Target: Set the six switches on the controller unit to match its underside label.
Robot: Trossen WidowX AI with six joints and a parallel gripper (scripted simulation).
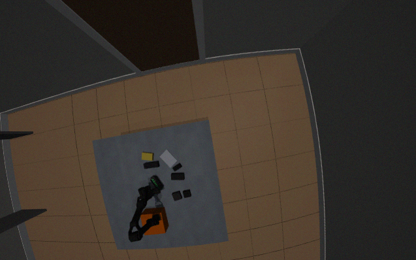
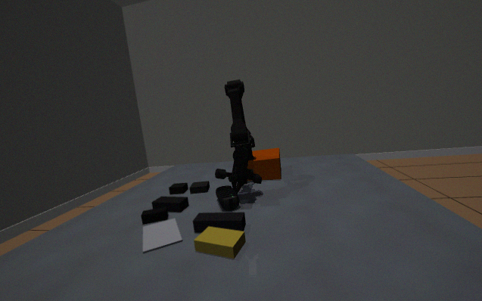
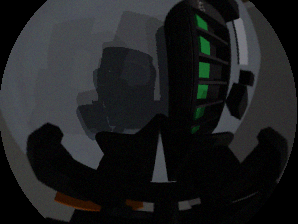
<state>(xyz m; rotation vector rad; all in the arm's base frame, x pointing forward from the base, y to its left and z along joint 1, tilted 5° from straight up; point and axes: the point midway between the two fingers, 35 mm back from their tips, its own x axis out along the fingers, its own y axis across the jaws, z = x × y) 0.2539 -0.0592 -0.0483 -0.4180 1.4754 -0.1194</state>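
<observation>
The black module is 24 cm ahead of my gripper tip, 3 cm to the right of it and 1 cm above it. Also, from my gripper tip: yellow block (34 cm ahead, 2 cm to the right, 1 cm above); white plate (25 cm ahead, 21 cm to the right).
</observation>
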